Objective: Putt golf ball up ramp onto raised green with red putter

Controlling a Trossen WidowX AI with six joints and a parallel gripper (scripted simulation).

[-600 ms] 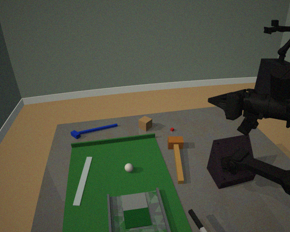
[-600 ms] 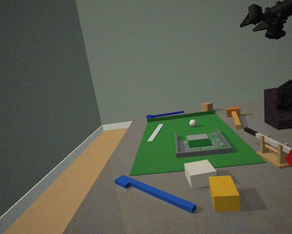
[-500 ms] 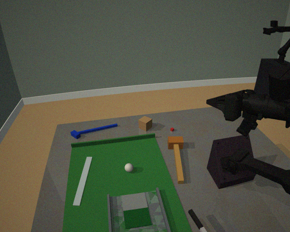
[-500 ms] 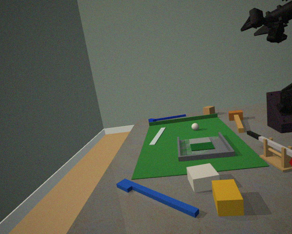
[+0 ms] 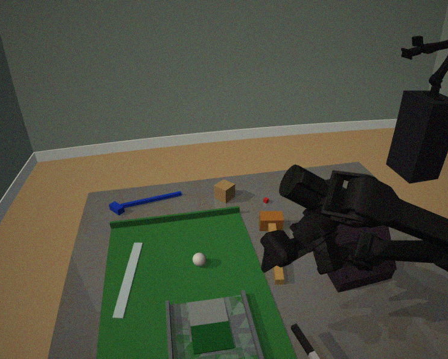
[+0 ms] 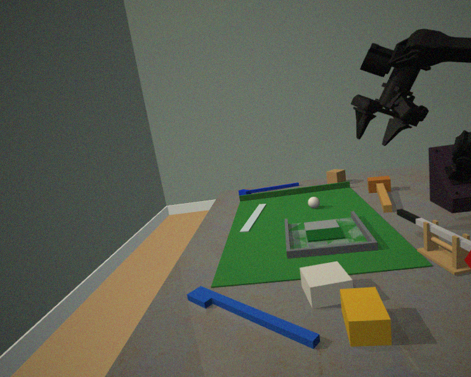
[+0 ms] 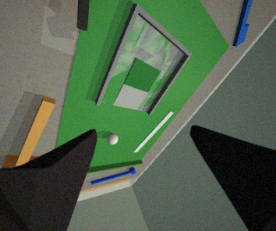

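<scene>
My gripper tip is now 190 mm to the right of the red putter, 190 mm above it and 80 mm past it. From my gripper tip the other things lie so: green mat 250 mm below, 200 mm ahead, 140 mm to the right; then white golf ball 270 mm to the right, 220 mm below, 140 mm ahead; then wooden stand 210 mm to the left, 210 mm below, 80 mm behind.
</scene>
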